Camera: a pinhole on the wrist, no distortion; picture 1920 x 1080 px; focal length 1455.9 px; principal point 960.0 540.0 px. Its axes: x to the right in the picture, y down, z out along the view. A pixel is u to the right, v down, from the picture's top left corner.
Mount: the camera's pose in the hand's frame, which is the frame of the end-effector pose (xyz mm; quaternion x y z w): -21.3 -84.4 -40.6 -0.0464 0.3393 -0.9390 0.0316
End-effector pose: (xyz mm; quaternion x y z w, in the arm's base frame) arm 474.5 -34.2 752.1 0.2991 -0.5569 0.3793 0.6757
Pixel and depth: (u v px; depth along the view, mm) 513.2 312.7 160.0
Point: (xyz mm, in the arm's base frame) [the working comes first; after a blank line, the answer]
In the camera's frame: -49.1 -25.0 160.0

566.0 -191.0 817.3
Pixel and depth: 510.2 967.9 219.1
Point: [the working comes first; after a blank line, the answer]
In the camera's frame: -67.7 64.4 219.1

663.8 -230.9 843.4
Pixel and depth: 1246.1 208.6 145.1
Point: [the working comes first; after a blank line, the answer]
In the camera's frame: 28.5 -33.0 145.1

552.1 -199.7 739.6
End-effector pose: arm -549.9 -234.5 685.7 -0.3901 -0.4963 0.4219 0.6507
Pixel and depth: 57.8 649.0 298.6
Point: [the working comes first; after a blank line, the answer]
In the camera's frame: -185.0 22.4 298.6

-633.4 -130.1 1034.4
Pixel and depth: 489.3 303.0 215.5
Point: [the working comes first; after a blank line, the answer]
In the camera's frame: -69.7 -35.1 215.5

-647.6 -219.8 910.9
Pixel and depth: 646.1 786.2 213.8
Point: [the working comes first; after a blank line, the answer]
In the camera's frame: -46.1 36.2 213.8

-597.6 -263.0 946.5
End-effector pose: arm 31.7 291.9 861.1 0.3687 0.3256 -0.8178 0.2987
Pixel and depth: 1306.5 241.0 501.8
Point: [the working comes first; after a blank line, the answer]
In the camera's frame: 119.4 -103.1 501.8

-333.9 203.5 1251.4
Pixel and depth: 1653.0 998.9 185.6
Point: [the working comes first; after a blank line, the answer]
In the camera's frame: 88.3 58.5 185.6

-134.7 416.5 1046.4
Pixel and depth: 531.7 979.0 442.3
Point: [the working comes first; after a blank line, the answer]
In the camera's frame: -130.1 133.4 442.3

-471.4 376.3 981.2
